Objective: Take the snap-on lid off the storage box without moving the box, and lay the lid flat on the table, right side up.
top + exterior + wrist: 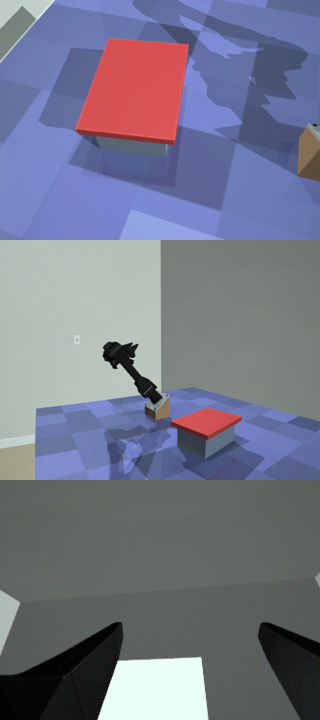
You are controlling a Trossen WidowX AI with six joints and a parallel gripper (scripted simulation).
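The red lid lies 690 mm ahead of my gripper tip, 100 mm to the left of it and 310 mm below it. Also, from my gripper tip: grey storage box 690 mm ahead, 100 mm to the left, 360 mm below.
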